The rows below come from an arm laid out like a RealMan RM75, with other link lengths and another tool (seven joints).
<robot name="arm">
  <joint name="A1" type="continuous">
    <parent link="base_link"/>
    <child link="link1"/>
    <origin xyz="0 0 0.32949" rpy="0 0 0"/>
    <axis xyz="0 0 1"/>
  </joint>
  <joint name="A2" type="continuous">
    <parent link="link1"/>
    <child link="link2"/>
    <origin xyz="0 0 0" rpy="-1.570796 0 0"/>
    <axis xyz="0 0 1"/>
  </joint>
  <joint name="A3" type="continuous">
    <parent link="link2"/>
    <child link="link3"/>
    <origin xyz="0 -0.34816 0" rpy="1.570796 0 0"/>
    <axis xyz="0 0 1"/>
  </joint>
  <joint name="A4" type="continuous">
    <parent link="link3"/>
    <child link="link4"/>
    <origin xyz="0 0 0" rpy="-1.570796 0 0"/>
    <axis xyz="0 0 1"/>
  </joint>
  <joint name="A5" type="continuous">
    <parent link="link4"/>
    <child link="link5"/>
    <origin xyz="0 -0.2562 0" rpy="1.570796 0 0"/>
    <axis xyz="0 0 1"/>
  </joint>
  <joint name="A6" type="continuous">
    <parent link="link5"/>
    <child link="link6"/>
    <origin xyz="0 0 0" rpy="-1.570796 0 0"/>
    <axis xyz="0 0 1"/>
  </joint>
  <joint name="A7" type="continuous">
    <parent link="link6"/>
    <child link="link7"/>
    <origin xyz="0 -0.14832 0" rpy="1.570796 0 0"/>
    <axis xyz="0 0 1"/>
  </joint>
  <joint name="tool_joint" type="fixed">
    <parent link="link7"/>
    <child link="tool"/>
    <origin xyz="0.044 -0.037 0.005" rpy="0.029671 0 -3.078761"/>
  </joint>
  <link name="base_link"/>
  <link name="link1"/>
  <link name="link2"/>
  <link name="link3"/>
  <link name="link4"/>
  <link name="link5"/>
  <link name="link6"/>
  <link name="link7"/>
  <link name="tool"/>
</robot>
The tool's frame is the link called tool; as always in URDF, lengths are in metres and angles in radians. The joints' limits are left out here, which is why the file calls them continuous.
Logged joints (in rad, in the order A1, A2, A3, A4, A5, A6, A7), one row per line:
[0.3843, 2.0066, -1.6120, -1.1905, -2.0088, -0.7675, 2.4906]
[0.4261, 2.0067, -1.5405, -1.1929, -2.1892, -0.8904, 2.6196]
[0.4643, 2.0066, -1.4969, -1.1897, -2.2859, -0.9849, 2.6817]
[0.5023, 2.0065, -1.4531, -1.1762, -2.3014, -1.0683, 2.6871]
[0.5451, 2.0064, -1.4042, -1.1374, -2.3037, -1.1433, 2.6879]
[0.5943, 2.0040, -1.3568, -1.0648, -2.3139, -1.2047, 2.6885]
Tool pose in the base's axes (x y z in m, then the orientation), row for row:
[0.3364, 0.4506, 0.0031, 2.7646, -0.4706, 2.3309]
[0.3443, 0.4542, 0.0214, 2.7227, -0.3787, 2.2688]
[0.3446, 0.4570, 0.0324, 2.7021, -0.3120, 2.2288]
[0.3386, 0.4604, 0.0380, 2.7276, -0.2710, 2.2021]
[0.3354, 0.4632, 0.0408, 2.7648, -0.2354, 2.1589]
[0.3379, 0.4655, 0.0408, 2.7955, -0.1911, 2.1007]
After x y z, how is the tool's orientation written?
As angles about the fixed x, y, z axes (roll, pitch, yaw), in radians.
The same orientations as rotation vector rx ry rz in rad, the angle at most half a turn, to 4 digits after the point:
[-1.2052, -2.4883, -0.7453]
[-1.3202, -2.5538, -0.7860]
[-1.3940, -2.6040, -0.7964]
[-1.4334, -2.6340, -0.7463]
[-1.4936, -2.6460, -0.6801]
[1.5729, 2.6408, 0.6125]

